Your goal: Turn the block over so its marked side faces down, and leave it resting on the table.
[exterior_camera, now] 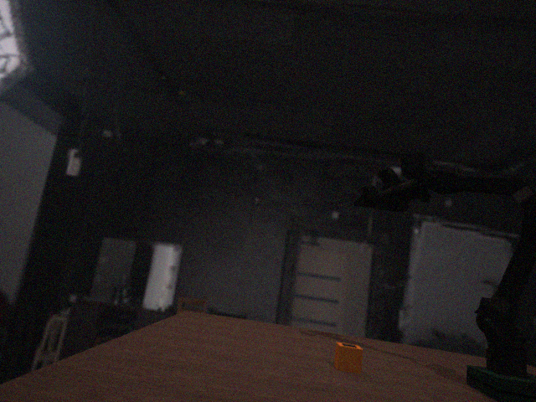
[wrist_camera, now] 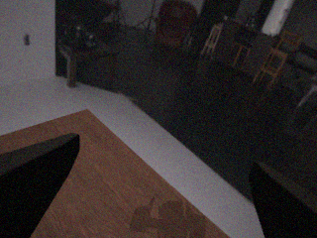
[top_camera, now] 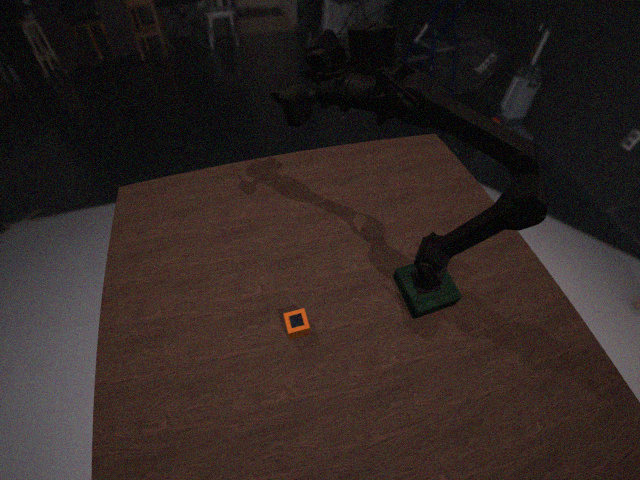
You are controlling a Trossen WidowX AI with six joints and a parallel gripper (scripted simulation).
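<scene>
The block lies 40 cm below my gripper tip, 32 cm to the left of it and 2 cm ahead of it.
</scene>
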